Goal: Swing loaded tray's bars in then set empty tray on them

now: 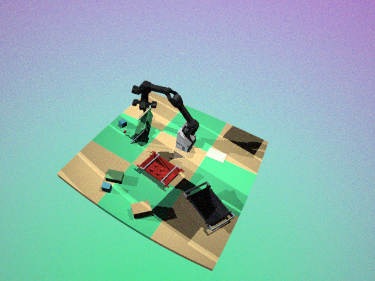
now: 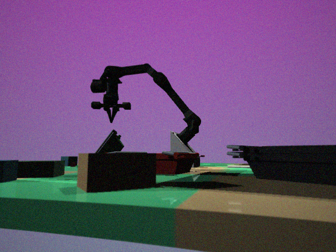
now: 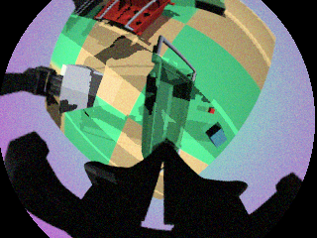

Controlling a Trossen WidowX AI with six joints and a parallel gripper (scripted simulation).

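Right now the green tray is 130 mm below my gripper tip, 20 mm to the right of it and 10 mm ahead of it. Also, from my gripper tip: tiny red cube (200 mm below, 140 mm to the right, 90 mm ahead); flat green block (530 mm ahead, 190 mm below, 50 mm to the left); white flat plate (630 mm to the left, 210 mm below, 50 mm behind).
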